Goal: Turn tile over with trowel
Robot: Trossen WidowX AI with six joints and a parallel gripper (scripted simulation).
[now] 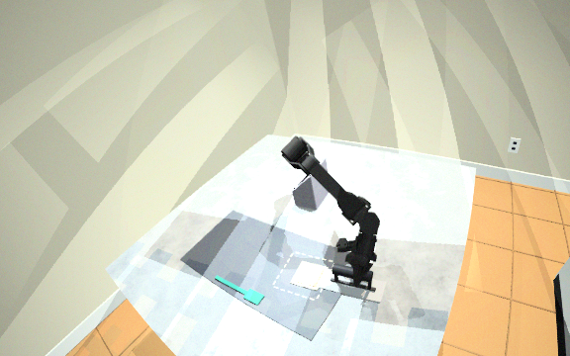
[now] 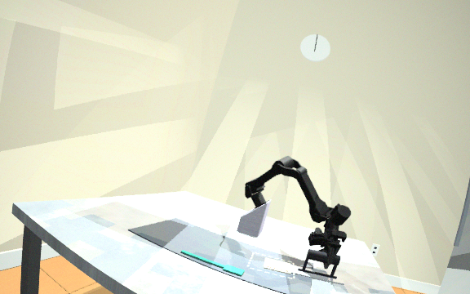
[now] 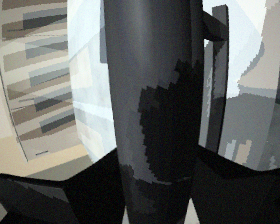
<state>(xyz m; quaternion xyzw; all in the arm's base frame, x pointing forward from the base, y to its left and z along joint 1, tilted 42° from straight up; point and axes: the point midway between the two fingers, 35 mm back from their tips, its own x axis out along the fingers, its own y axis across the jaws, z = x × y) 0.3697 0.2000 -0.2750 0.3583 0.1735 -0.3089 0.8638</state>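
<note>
The grey mat is 36 cm to the right of my gripper tip and 7 cm below it. Round my gripper tip: white tile 1 cm behind, 17 cm to the right, 5 cm below; teal trowel 14 cm ahead, 35 cm to the right, 5 cm below.
</note>
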